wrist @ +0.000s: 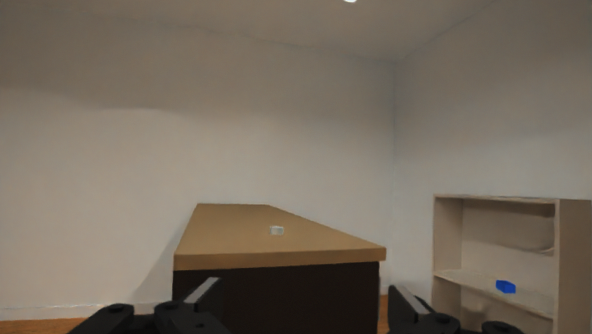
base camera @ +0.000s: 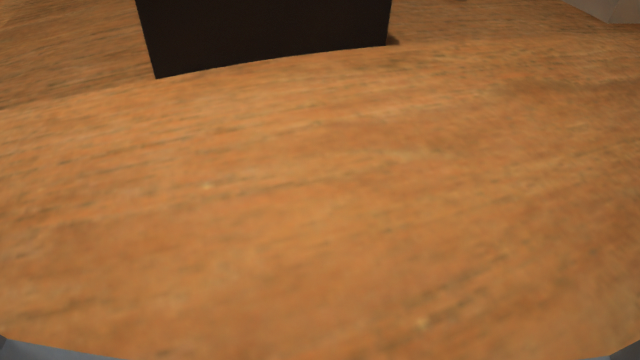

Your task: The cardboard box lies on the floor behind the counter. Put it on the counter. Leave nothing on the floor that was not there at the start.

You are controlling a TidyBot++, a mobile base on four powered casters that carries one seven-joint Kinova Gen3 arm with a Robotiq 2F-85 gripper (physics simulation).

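Places are measured from the arm's base along level axes (x ahead, y left, z up), in metres.
Where they show: gripper, fingertip midpoint: (wrist: 305, 300).
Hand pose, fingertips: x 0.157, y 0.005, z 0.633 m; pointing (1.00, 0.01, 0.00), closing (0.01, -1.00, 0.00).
Note:
After its pixels a point has its place.
The counter (base camera: 265, 30) {x 0.784, y 0.111, z -0.330 m} (wrist: 225, 230) {x 1.098, y 0.319, z 0.513 m} stands ahead, end-on, with a light wooden top and a dark body. In the base camera view the lower part of its dark end shows at the top of the picture. My gripper (wrist: 305, 300) {x 0.158, y 0.005, z 0.633 m} is open and empty, its two fingers apart at the bottom of the wrist view, with the counter's end beyond and between them. The cardboard box does not show in either view. The floor behind the counter is hidden from the wrist view.
A small whitish block (wrist: 276, 230) {x 1.055, y 0.121, z 0.529 m} lies on the counter top. A pale shelf unit (wrist: 572, 260) {x 1.402, y -1.260, z 0.373 m} stands to the right against the wall, with a blue block (wrist: 506, 286) {x 1.681, y -1.121, z 0.157 m} on its middle shelf. A pale surface shows at the base camera view's top right corner. Walls meet behind the counter.

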